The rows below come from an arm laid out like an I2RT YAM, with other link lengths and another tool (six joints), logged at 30 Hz.
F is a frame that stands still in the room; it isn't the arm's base.
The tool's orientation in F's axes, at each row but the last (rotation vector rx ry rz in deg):
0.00 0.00 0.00
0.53 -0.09 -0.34
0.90 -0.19 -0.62
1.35 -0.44 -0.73
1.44 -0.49 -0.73
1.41 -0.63 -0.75
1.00 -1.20 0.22
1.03 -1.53 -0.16
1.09 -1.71 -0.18
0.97 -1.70 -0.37
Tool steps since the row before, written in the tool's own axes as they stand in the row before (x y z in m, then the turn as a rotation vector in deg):
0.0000 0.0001 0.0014 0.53 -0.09 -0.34
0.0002 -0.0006 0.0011 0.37 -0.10 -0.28
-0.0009 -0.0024 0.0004 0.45 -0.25 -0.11
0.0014 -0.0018 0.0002 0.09 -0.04 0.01
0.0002 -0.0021 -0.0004 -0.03 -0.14 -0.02
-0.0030 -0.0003 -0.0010 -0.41 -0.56 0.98
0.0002 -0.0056 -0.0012 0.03 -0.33 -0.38
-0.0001 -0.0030 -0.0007 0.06 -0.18 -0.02
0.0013 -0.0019 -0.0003 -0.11 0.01 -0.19
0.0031 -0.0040 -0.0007 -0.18 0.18 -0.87
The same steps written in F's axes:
0.0000 0.0001 0.0014 0.53 -0.09 -0.34
0.0002 -0.0006 0.0011 0.37 -0.10 -0.28
-0.0009 -0.0024 0.0004 0.45 -0.25 -0.11
0.0014 -0.0018 0.0002 0.09 -0.04 0.01
0.0002 -0.0021 -0.0005 -0.03 -0.14 -0.02
-0.0030 -0.0002 -0.0010 -0.43 -0.58 0.96
0.0002 -0.0056 -0.0013 0.04 -0.32 -0.38
-0.0001 -0.0030 -0.0008 0.06 -0.18 -0.02
0.0013 -0.0019 -0.0003 -0.10 0.01 -0.19
0.0031 -0.0040 -0.0007 -0.15 0.20 -0.87

